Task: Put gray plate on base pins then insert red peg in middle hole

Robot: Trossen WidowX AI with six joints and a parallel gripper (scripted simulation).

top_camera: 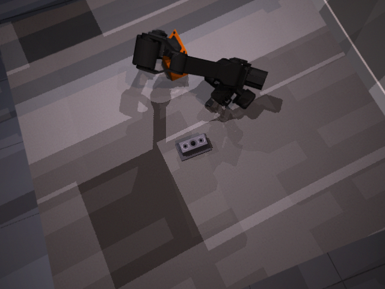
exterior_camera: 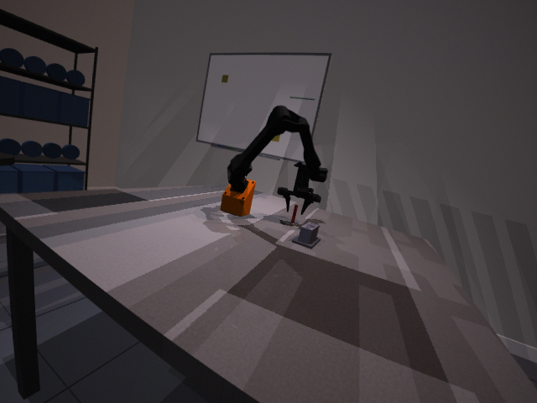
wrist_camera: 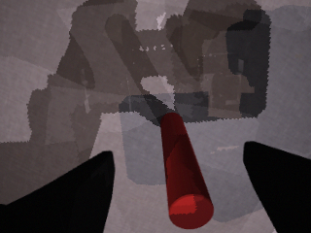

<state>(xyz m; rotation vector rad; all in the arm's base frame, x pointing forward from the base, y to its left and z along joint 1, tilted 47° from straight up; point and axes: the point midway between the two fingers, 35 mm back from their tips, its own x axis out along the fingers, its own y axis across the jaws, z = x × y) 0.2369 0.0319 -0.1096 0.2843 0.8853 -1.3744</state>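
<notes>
The gray plate lies 110 mm ahead of my gripper tip and 200 mm to the right of it. The rest, counted from my gripper tip: dark flat base (100 mm ahead, 200 mm to the right, 30 mm below); then red peg (right at my gripper tip).
</notes>
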